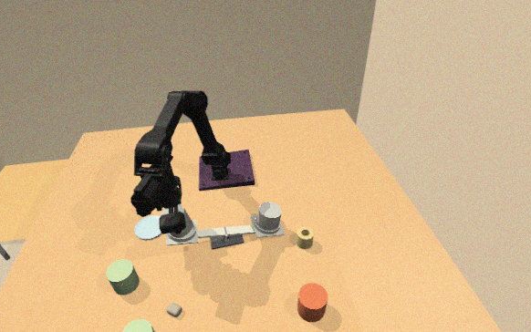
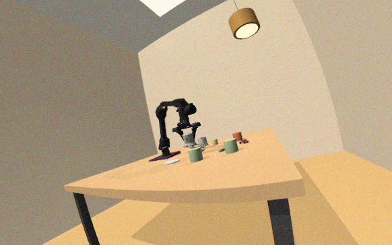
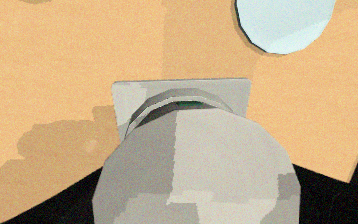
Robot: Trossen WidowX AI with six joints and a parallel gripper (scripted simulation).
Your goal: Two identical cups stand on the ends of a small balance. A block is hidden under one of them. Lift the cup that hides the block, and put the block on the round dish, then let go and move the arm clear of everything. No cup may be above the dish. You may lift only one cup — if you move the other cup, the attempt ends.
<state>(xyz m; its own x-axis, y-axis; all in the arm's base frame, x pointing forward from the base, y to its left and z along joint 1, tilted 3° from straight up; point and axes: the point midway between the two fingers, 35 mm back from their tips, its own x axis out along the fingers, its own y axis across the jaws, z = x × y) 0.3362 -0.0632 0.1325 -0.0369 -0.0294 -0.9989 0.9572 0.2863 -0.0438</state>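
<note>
My gripper tip is now 2 cm above the pale green block. Also, from my gripper tip: pale blue round dish: 13 cm to the right, 11 cm below, 8 cm behind; then small grey pebble: 20 cm ahead, 10 cm below, 2 cm to the left; then yellow ring: 36 cm to the left, 9 cm below, 2 cm behind.
</note>
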